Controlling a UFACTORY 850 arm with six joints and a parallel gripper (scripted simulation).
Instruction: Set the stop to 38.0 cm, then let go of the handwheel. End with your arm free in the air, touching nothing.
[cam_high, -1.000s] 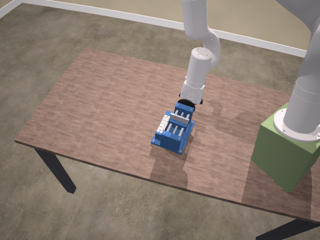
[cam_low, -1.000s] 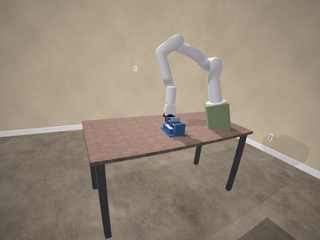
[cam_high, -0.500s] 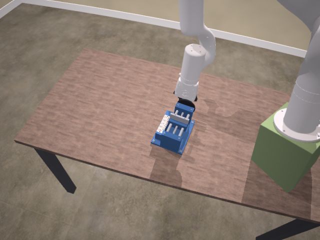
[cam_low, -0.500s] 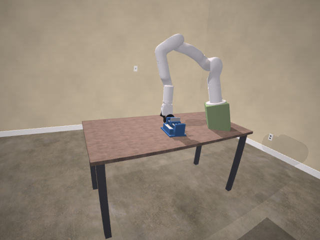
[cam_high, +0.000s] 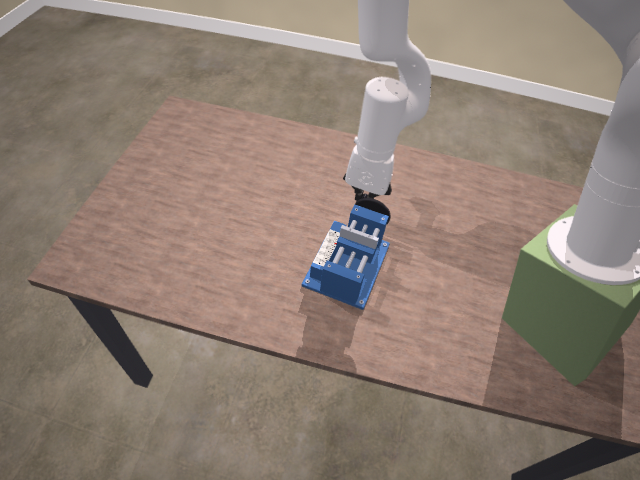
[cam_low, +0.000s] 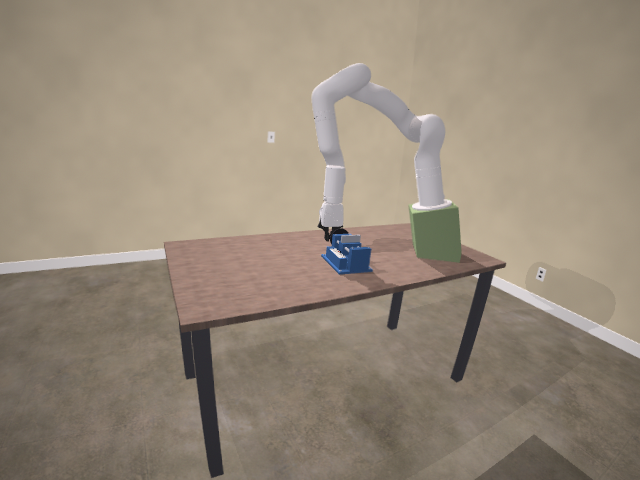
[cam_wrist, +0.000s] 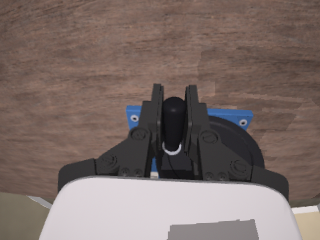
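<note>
My gripper is now 2 cm to the right of the black handwheel and 1 cm past it. The rest, counted from my hand: grey stop block (15 cm to the left, 2 cm above, 1 cm behind).
</note>
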